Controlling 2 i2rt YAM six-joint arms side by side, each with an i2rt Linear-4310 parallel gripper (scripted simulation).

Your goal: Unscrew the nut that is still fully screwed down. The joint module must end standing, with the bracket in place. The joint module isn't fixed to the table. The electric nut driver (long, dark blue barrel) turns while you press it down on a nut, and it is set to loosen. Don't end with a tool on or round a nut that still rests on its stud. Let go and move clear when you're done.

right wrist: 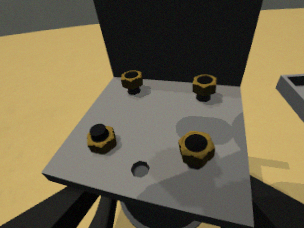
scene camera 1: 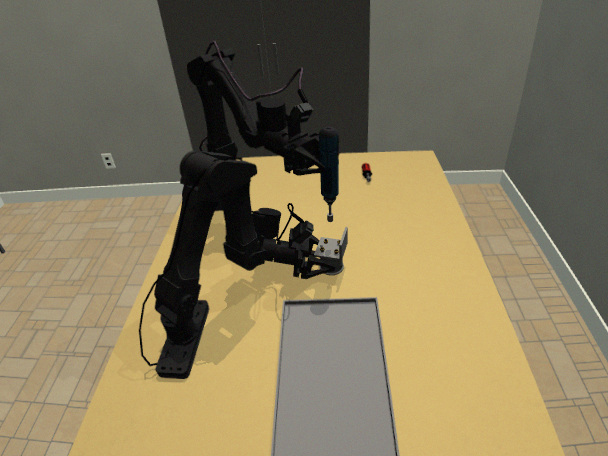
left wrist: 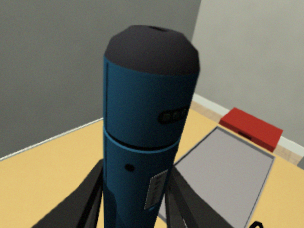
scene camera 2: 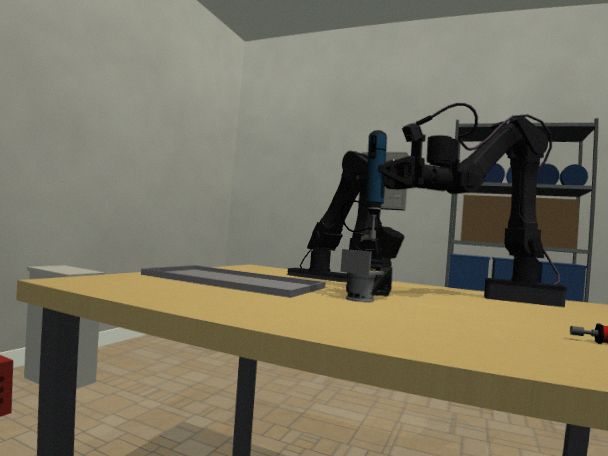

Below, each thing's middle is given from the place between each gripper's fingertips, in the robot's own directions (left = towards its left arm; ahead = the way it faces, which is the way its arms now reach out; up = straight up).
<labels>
Right now the joint module (scene camera 2: 360,286) is 10 mm above my right hand. The rest, counted from my right hand: bracket (right wrist: 170,50) 50 mm above; grey tray (scene camera 1: 332,384) 330 mm to the right, 20 mm below, 10 mm behind.
I see the bracket 20 mm to the right of my left hand and 220 mm below it. Also, from my left hand: joint module (10 mm to the right, 260 mm below); then grey tray (10 mm behind, 350 mm to the right, 290 mm below).
</labels>
